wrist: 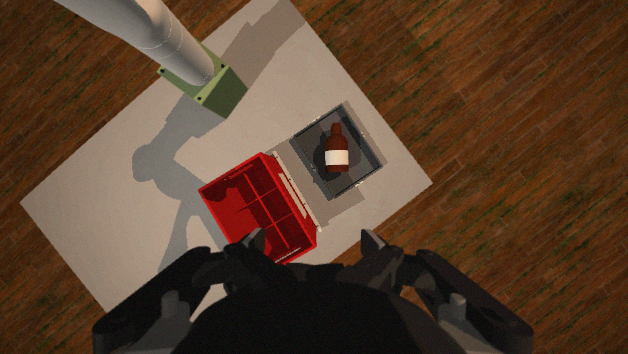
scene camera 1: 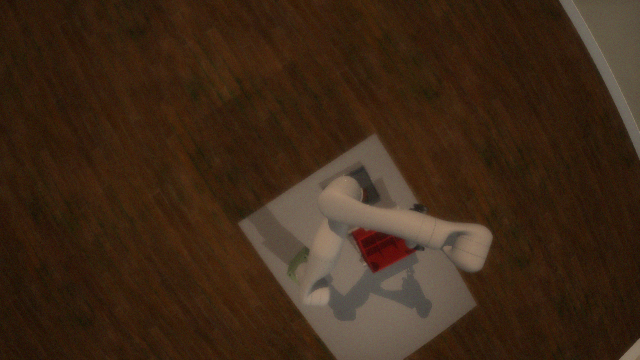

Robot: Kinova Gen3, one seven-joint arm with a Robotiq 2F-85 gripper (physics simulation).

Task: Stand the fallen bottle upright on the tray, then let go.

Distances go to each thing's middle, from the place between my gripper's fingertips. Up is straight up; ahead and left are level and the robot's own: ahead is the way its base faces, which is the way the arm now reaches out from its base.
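The brown bottle (wrist: 336, 146) is well below my hand, slightly behind it and a good way to the left of it.
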